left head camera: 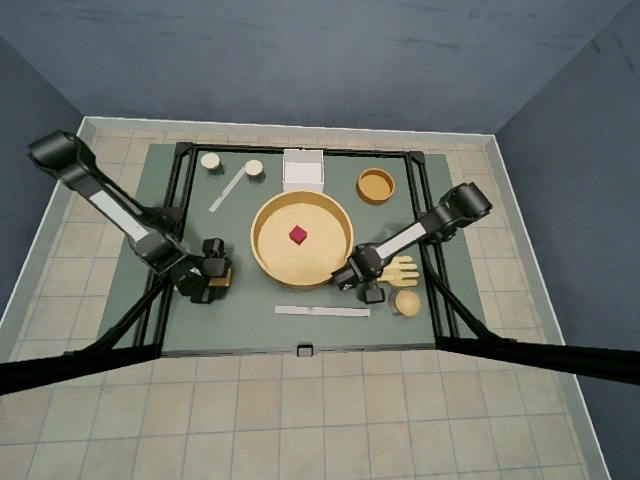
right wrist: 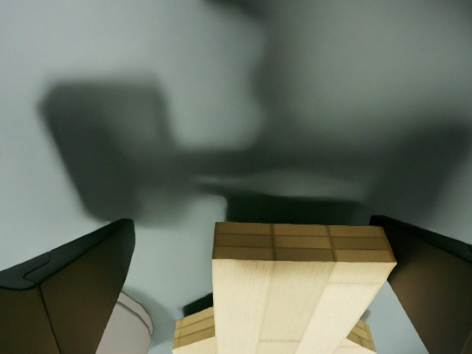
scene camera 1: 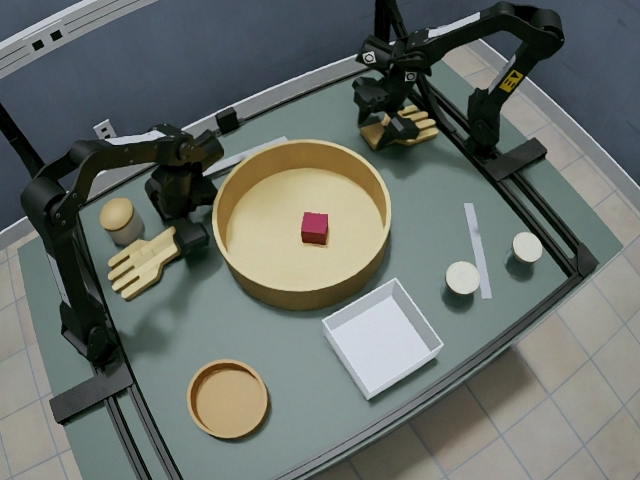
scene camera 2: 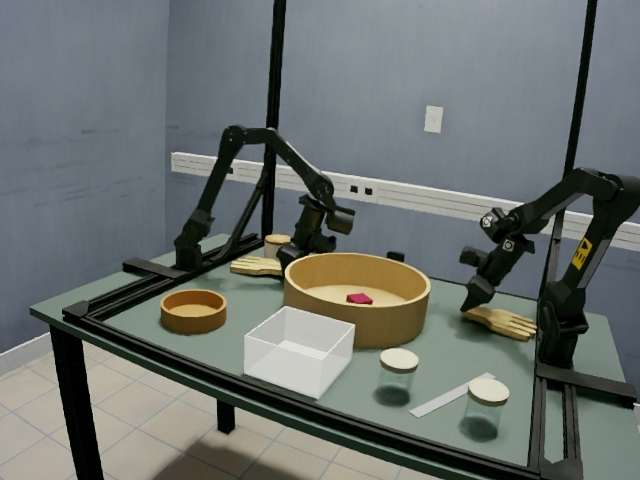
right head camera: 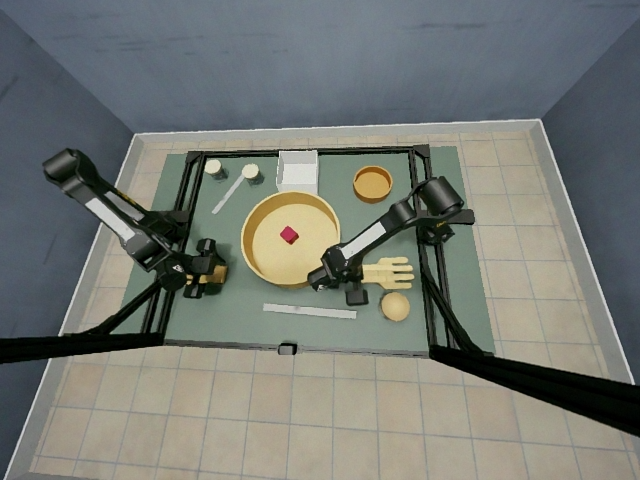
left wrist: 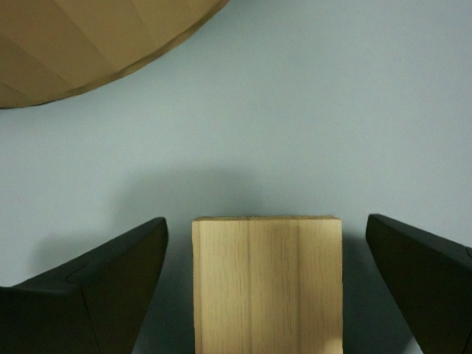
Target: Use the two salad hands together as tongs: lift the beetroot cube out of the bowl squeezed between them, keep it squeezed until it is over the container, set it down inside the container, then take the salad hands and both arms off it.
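Where they show: left gripper, fingertip midpoint: (left head camera: 228, 276) (scene camera 1: 368, 135) (scene camera 2: 465, 305) (right head camera: 222, 273) (left wrist: 266, 226); right gripper, fingertip midpoint: (right wrist: 253, 229) (scene camera 1: 175, 237) (right head camera: 360, 279); left arm's base, origin of the base link: (scene camera 1: 479, 147) (scene camera 2: 554, 358) (right head camera: 175, 234); right arm's base, origin of the base link: (left head camera: 429, 236) (scene camera 1: 102, 348) (scene camera 2: 188, 266) (right head camera: 429, 236).
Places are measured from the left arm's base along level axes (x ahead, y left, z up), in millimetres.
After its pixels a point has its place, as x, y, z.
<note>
The beetroot cube (left head camera: 297, 235) {432, -13, 32} (scene camera 1: 314, 228) {440, 6, 32} (scene camera 2: 359, 298) {433, 0, 32} rests on the floor of the round wooden bowl (scene camera 1: 305, 302) {526, 121, 22} (scene camera 2: 392, 325) {329, 87, 30}. The white square container (scene camera 1: 416, 320) {380, 252, 20} (scene camera 2: 294, 366) {425, 322, 29} stands beside the bowl. My left gripper (scene camera 1: 370, 134) {214, -146, 12} (left wrist: 266, 226) {214, -146, 12} is open around the handle of one salad hand (scene camera 1: 423, 124) {74, -121, -1} (scene camera 2: 504, 322) {116, -121, 2} (left wrist: 267, 290) {189, -145, 9}, with a gap at each side. My right gripper (right wrist: 253, 229) {681, -150, -10} is open around the handle of the other salad hand (left head camera: 403, 271) {795, -134, 1} (scene camera 1: 144, 263) {763, -121, 3} (right wrist: 295, 300) {698, -133, 9}; one finger is very near it. Neither hand is gripped. In the left head camera the right arm hides part of this handle.
A small round wooden dish (left head camera: 375, 186) {737, 215, -13} (scene camera 1: 227, 400) {733, 201, -13} stands apart from the bowl. Two glass jars with pale lids (scene camera 1: 462, 279) {276, 243, 51} (scene camera 1: 526, 248) {125, 265, 51} stand by a white strip (scene camera 1: 478, 253) {178, 201, -17}. A wooden-lidded jar (left head camera: 406, 303) {770, -241, 49} (scene camera 1: 121, 222) {770, -208, 49} stands close to the right salad hand. Another strip (left head camera: 323, 311) {516, -258, 2} lies by the bowl.
</note>
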